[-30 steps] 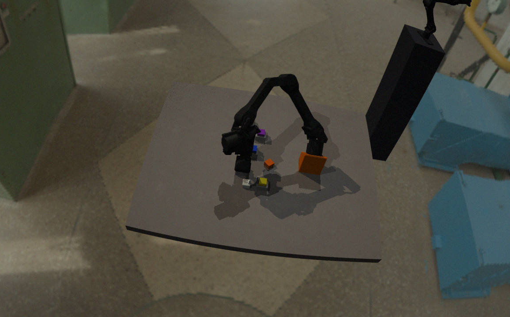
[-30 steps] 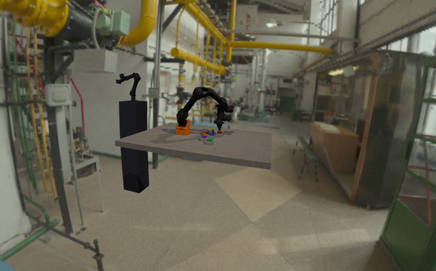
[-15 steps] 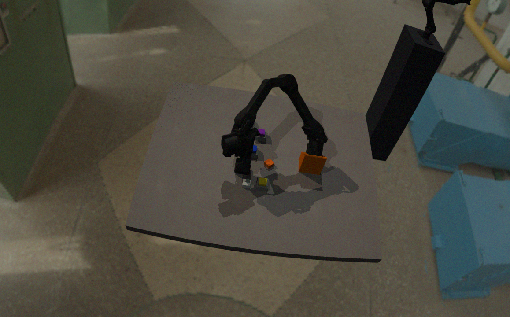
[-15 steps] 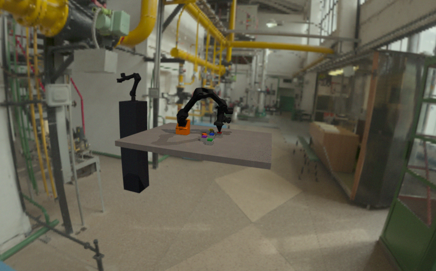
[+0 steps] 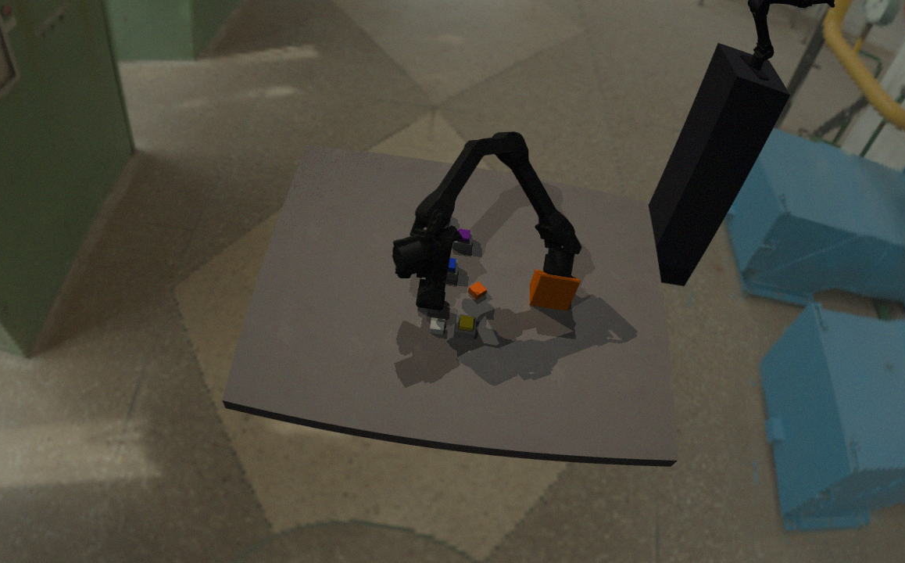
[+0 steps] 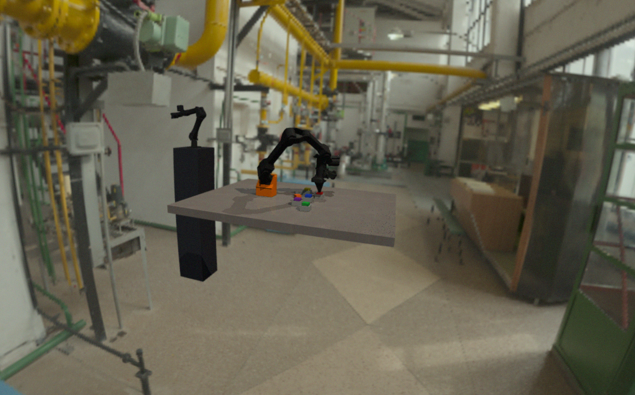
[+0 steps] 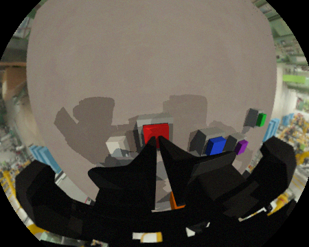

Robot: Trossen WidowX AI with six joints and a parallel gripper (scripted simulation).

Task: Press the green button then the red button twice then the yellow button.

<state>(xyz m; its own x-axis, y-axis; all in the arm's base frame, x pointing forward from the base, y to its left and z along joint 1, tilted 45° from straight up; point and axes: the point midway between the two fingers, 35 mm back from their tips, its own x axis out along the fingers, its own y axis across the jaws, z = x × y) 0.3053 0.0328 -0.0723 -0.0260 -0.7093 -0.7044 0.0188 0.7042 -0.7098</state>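
The red button is 10 mm below my gripper tip. Round my gripper tip: white block 70 mm to the left, 30 mm behind, 20 mm below; blue button 110 mm to the right, 40 mm behind; yellow button 90 mm behind, 60 mm to the left.
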